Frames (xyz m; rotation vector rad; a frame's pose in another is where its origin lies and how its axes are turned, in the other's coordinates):
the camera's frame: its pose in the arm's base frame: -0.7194 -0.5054 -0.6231 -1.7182 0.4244 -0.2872
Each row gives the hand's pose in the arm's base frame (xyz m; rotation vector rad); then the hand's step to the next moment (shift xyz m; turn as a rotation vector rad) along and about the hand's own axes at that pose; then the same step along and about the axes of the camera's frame.
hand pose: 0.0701 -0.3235 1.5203 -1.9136 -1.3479 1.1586
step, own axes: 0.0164 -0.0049 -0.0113 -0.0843 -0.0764 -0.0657
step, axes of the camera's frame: 0.0009 -0.0076 0.0190 0.0226 -0.1142 -0.0609
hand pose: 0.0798 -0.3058 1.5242 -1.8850 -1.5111 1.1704
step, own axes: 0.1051 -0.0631 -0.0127 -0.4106 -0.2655 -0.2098
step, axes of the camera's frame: -0.0713 -0.0361 0.0938 0.1088 -0.4057 -0.3266
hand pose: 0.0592 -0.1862 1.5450 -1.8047 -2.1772 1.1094
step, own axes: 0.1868 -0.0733 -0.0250 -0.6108 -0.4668 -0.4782
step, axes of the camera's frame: -0.1666 -0.0086 0.1144 0.1459 -0.7778 -0.4398
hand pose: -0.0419 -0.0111 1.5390 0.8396 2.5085 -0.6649
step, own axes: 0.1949 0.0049 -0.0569 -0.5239 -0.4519 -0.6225
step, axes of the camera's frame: -0.1877 0.0549 0.0546 0.0089 -0.8521 -0.3741
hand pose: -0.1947 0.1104 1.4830 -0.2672 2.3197 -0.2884
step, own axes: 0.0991 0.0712 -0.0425 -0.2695 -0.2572 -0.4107
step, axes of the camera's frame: -0.1124 0.0632 0.0073 -0.0497 -0.4961 -0.2425
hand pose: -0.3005 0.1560 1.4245 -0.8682 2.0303 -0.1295
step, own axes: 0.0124 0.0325 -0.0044 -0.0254 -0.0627 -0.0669
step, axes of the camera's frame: -0.0284 0.0193 0.0070 0.0079 -0.0727 -0.0608
